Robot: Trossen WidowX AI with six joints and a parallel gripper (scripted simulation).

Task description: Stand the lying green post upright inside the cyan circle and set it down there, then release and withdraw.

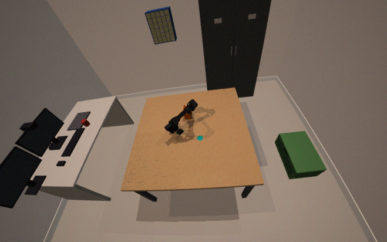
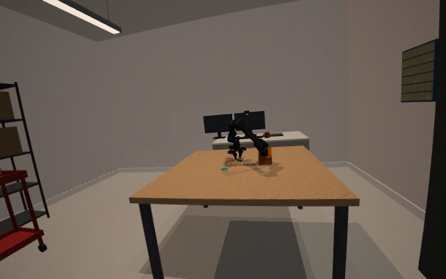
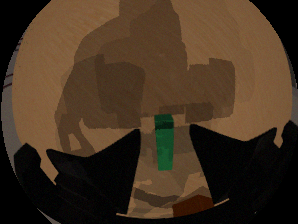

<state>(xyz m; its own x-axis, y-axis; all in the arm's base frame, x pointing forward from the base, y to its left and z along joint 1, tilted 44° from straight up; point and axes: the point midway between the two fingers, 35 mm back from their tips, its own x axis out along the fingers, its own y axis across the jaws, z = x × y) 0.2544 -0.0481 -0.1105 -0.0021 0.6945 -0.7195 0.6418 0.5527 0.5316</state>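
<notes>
My gripper tip is 25 cm to the right of the cyan circle, 7 cm short of it and 1 cm above it. From my gripper tip the other things lie so: green post: 2 cm behind, 1 cm to the left, 1 cm below.
</notes>
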